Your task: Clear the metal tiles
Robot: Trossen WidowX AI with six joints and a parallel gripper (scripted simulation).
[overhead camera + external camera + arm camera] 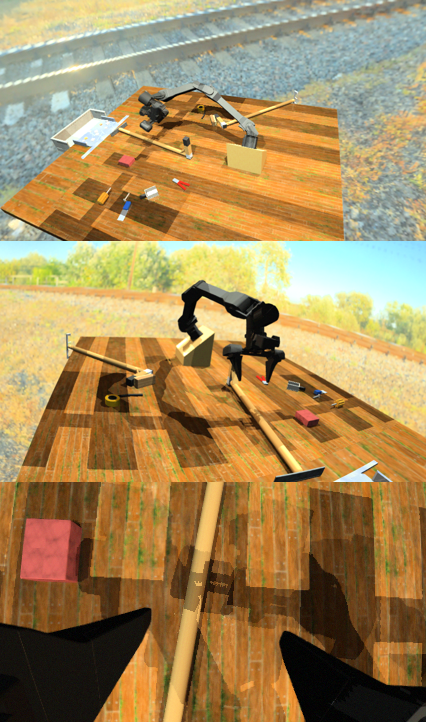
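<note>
Now: gripper tip 60 mm above the long scraper, 30 mm short of it and 20 mm to the right of it. Round my gripper tip: red block (200 mm to the left, 110 mm below, 70 mm ahead); then wooden block (300 mm to the right, 240 mm behind, 100 mm below); then yellow tape roll (410 mm to the right, 110 mm below, 90 mm behind).
</note>
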